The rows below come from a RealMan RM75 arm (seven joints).
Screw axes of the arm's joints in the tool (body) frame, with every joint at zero. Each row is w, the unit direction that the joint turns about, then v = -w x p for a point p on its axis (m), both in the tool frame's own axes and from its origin. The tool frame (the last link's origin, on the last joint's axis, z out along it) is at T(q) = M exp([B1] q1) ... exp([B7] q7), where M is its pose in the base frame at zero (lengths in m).
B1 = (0, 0, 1, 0, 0, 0)
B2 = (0, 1, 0, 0.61, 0, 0)
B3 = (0, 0, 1, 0, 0, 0)
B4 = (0, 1, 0, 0.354, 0, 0)
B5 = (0, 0, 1, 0, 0, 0)
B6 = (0, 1, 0, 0.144, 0, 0)
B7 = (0, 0, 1, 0, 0, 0)
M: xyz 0 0 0.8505 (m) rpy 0 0 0 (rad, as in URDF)
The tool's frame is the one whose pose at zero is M.
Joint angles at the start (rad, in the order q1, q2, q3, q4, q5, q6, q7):
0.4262, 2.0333, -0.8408, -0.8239, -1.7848, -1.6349, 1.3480
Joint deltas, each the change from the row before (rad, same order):
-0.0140, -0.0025, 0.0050, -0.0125, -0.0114, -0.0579, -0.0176
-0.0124, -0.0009, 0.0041, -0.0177, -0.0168, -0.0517, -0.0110
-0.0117, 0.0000, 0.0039, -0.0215, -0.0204, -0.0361, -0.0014
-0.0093, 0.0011, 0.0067, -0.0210, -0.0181, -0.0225, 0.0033
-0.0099, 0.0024, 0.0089, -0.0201, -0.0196, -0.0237, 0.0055
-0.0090, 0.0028, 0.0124, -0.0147, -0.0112, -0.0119, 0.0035
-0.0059, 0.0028, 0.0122, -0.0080, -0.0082, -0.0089, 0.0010
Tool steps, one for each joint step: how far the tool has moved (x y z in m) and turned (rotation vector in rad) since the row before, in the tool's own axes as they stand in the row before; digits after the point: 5 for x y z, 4 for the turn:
0.00136, 0.00840, -0.00564, -0.0435, 0.0015, -0.0180
0.00093, 0.00785, -0.00468, -0.0402, 0.0078, -0.0154
0.00115, 0.00585, -0.00421, -0.0262, 0.0155, -0.0079
0.00074, 0.00359, -0.00364, -0.0116, 0.0145, -0.0037
0.00126, 0.00409, -0.00358, -0.0114, 0.0139, 0.0016
0.00112, 0.00223, -0.00345, 0.0035, 0.0055, 0.0026
0.00103, 0.00161, -0.00245, 0.0040, 0.0012, 0.0030

